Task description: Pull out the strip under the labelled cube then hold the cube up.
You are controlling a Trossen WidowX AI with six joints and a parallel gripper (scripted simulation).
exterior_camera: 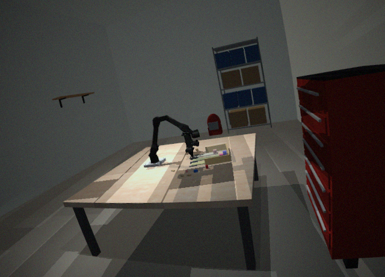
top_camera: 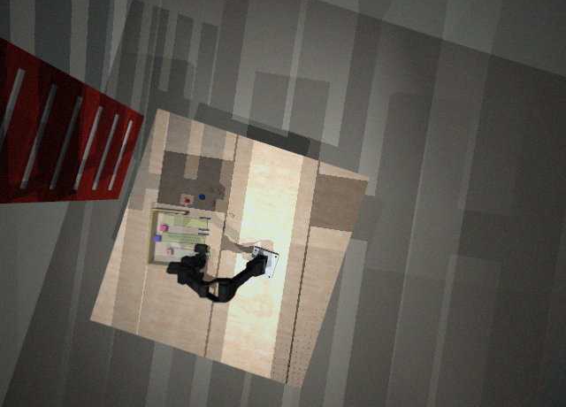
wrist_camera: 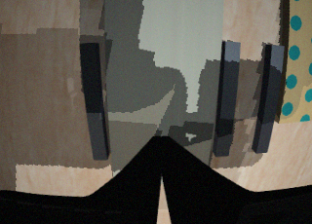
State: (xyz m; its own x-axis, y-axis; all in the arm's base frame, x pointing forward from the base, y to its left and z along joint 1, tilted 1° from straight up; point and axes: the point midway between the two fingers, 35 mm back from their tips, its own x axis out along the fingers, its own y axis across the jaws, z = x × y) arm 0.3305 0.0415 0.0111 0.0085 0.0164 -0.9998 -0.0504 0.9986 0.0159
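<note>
The grey strip lies 9 cm ahead of my gripper tip.
</note>
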